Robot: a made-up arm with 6 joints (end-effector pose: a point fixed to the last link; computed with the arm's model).
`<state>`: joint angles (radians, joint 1 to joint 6).
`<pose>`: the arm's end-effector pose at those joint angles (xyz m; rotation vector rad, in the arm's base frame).
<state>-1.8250 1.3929 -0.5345 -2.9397 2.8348 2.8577</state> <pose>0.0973 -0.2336 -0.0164 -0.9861 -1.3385 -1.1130</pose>
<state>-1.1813 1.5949 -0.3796 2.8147 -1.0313 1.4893</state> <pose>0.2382 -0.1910 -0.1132 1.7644 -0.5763 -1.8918</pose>
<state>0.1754 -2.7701 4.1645 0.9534 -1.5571 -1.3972</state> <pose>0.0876 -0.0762 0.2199 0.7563 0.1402 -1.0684</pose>
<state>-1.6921 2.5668 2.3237 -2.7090 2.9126 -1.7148</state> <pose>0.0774 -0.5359 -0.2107 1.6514 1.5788 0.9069</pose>
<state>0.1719 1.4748 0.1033 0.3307 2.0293 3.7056</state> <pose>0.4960 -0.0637 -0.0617 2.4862 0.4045 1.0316</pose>
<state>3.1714 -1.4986 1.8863 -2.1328 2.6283 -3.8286</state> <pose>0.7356 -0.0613 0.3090 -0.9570 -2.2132 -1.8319</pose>
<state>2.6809 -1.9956 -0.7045 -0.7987 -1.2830 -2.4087</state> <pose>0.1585 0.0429 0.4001 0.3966 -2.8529 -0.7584</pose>
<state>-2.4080 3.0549 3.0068 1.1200 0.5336 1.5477</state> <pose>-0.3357 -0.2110 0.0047 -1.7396 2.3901 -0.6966</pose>
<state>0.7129 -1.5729 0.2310 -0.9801 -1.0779 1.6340</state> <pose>-0.1817 -0.2720 0.6126 -0.7870 -1.7007 0.7082</pose>
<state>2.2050 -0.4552 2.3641 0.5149 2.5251 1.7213</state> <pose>0.4161 -0.3364 0.6021 -1.3949 -0.9947 2.5800</pose>
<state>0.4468 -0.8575 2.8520 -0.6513 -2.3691 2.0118</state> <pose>-0.5062 -0.3802 0.3652 -1.9290 -1.4041 -1.2071</pose>
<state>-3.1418 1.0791 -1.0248 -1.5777 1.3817 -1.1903</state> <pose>-0.0034 -0.0011 0.1850 0.4109 0.5949 1.3577</pose>
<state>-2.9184 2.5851 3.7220 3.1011 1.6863 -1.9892</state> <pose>-0.2900 -0.2258 0.2573 0.4269 1.4743 -2.1343</pose>
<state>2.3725 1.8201 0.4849 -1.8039 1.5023 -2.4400</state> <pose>-0.2288 0.1713 -0.2277 2.5307 0.8099 0.0319</pose>
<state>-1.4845 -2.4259 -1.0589 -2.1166 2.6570 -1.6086</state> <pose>0.0778 0.0409 0.2871 0.5262 1.7589 -0.9763</pose>
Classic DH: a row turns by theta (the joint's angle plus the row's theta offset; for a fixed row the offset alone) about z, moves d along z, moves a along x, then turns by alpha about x. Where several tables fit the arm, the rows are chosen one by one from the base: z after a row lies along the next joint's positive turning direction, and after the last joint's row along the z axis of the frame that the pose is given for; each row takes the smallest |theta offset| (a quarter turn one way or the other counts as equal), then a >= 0, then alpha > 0; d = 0 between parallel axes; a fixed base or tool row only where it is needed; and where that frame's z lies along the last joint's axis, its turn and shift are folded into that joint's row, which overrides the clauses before.
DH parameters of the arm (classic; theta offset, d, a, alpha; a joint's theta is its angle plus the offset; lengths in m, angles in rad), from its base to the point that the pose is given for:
joint 1: 0 0.2399 0 -1.5708
joint 2: -1.5708 0 0.3599 3.1416
joint 3: 0 0 0 -1.5708
joint 4: 0 -0.3531 0 1.5708
joint 5: 0 0.1561 0 -1.5708
joint 6: 1.5708 0 0 1.5708
tool (fixed): -1.5708 0 0 0

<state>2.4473 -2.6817 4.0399 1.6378 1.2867 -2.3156</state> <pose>-0.0788 0.0520 0.2083 0.0414 -0.4111 -2.5149</pose>
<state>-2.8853 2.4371 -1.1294 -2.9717 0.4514 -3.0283</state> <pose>0.1142 -0.1291 0.1353 2.6656 0.2747 1.3036</pose>
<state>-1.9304 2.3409 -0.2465 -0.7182 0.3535 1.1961</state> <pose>-0.0763 0.1312 -0.1091 1.5975 1.7406 -0.4907</pose>
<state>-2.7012 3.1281 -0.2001 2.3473 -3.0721 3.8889</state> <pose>0.3748 0.0557 -0.1639 -0.1454 1.9349 -1.8814</pose>
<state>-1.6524 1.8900 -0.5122 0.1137 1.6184 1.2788</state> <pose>-0.1621 -0.0798 -0.1241 -0.3496 1.2811 -0.8278</pose>
